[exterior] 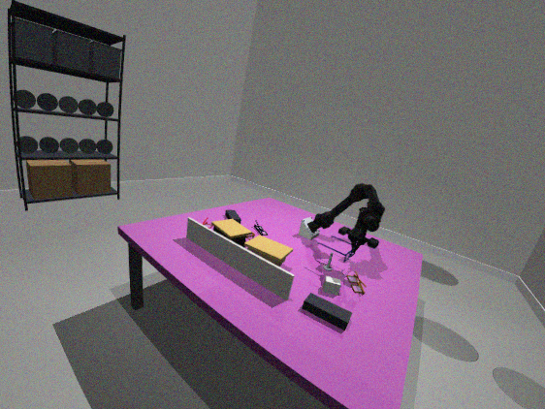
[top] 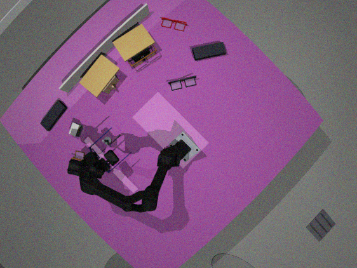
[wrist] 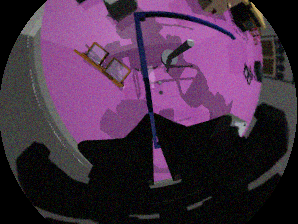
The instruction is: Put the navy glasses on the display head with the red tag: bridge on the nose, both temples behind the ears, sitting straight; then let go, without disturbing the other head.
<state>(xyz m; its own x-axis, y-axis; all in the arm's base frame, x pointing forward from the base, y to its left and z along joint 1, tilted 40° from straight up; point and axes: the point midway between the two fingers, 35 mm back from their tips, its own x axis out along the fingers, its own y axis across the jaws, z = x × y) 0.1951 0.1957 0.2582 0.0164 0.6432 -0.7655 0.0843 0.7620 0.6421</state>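
The small grey stand is 9 cm ahead of my gripper tip, 8 cm to the right of it and 7 cm below it. Also, from my gripper tip: tan display head 30 cm ahead, 28 cm to the right, 3 cm below; white cube 25 cm ahead, 7 cm below; white board 43 cm ahead, 39 cm to the right, 4 cm below.
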